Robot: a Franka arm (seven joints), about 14 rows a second.
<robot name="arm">
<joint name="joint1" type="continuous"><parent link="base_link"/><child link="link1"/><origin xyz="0 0 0.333"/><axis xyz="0 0 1"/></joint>
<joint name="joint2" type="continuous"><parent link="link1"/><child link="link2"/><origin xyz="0 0 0" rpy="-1.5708 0 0"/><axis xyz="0 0 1"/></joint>
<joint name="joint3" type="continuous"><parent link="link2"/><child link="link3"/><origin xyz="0 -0.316 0" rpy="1.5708 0 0"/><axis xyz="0 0 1"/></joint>
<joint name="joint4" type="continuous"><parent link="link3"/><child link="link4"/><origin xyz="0.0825 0 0" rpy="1.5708 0 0"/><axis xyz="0 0 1"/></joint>
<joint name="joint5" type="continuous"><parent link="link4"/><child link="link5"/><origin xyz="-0.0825 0.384 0" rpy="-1.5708 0 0"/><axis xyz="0 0 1"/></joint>
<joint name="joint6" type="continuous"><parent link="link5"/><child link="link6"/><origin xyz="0 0 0" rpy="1.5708 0 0"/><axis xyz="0 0 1"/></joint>
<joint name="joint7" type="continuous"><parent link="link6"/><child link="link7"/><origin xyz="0.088 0 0" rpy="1.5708 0 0"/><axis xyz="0 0 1"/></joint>
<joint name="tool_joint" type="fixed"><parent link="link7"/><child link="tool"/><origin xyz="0 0 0.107"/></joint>
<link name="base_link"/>
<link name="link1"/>
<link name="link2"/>
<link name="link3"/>
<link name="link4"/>
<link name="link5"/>
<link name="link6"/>
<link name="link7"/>
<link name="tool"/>
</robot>
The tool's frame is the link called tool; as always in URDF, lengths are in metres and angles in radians. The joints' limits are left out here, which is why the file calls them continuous.
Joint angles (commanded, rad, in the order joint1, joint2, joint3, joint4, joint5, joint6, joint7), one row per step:
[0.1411, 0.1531, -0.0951, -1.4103, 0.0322, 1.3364, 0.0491]
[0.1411, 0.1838, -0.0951, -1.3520, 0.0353, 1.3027, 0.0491]
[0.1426, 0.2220, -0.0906, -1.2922, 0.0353, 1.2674, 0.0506]
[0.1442, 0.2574, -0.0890, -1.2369, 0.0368, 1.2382, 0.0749]
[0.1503, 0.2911, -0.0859, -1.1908, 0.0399, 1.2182, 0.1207]
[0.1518, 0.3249, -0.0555, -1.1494, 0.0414, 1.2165, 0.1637]
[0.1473, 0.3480, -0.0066, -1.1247, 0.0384, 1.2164, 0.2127]
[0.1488, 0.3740, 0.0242, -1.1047, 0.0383, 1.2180, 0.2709]
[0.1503, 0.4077, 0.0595, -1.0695, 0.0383, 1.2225, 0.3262]
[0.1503, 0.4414, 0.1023, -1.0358, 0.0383, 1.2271, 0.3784]
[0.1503, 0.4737, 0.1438, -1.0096, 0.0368, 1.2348, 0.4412]
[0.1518, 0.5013, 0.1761, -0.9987, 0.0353, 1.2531, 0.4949]
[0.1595, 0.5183, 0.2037, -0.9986, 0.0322, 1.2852, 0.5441]
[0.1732, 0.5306, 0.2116, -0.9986, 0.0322, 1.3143, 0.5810]
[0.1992, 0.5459, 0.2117, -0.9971, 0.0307, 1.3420, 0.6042]
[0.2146, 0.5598, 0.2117, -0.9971, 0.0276, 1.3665, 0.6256]
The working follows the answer.
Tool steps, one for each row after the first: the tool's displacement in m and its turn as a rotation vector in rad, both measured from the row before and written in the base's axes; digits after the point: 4 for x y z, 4 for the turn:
[0.0058, 0.0019, 0.0061, -0.0001, 0.0060, 0.0016]
[0.0070, 0.0050, 0.0019, -0.0037, 0.0135, 0.0062]
[0.0066, 0.0037, 0.0015, -0.0078, 0.0091, -0.0187]
[0.0066, 0.0073, -0.0013, -0.0112, 0.0075, -0.0335]
[0.0075, 0.0179, -0.0030, -0.0023, -0.0048, -0.0100]
[0.0035, 0.0218, -0.0037, 0.0000, 0.0003, -0.0058]
[0.0044, 0.0168, -0.0073, -0.0049, 0.0059, -0.0260]
[0.0058, 0.0189, -0.0054, 0.0014, -0.0035, -0.0201]
[0.0044, 0.0209, -0.0058, 0.0075, -0.0007, -0.0129]
[0.0038, 0.0196, -0.0078, 0.0044, 0.0030, -0.0257]
[0.0040, 0.0165, -0.0109, 0.0038, 0.0031, -0.0247]
[0.0020, 0.0184, -0.0080, 0.0053, -0.0102, -0.0200]
[0.0019, 0.0136, -0.0059, 0.0027, -0.0124, -0.0191]
[0.0006, 0.0180, -0.0078, 0.0009, -0.0112, -0.0005]
[0.0020, 0.0110, -0.0078, -0.0013, -0.0088, -0.0089]

Tool pose at each row, in the base's axes (x y z in m, rotation vector in rad; rounded; the steps above come from the unrounded poses):
[0.5736, 0.0348, 0.5944, -3.1147, -0.0004, 0.3549]
[0.5793, 0.0367, 0.6005, -3.1139, -0.0029, 0.3642]
[0.5863, 0.0417, 0.6024, -3.1157, -0.0117, 0.3858]
[0.5929, 0.0454, 0.6039, 3.1126, -0.0189, -0.3998]
[0.5995, 0.0527, 0.6026, 3.1035, -0.0731, -0.4105]
[0.6070, 0.0706, 0.5996, 3.1032, -0.0892, -0.4029]
[0.6105, 0.0924, 0.5959, 3.1036, -0.0981, -0.4036]
[0.6148, 0.1092, 0.5886, 3.0992, -0.1394, -0.4124]
[0.6206, 0.1281, 0.5832, 3.1024, -0.1705, -0.4078]
[0.6250, 0.1490, 0.5774, -3.1079, 0.1893, 0.4082]
[0.6287, 0.1686, 0.5696, -3.0972, 0.2278, 0.4123]
[0.6328, 0.1851, 0.5586, -3.0869, 0.2648, 0.4164]
[0.6348, 0.2036, 0.5507, -3.0776, 0.2935, 0.3999]
[0.6366, 0.2172, 0.5448, -3.0709, 0.3216, 0.3801]
[0.6372, 0.2352, 0.5370, -3.0709, 0.3217, 0.3629]
[0.6392, 0.2461, 0.5292, -3.0704, 0.3353, 0.3488]

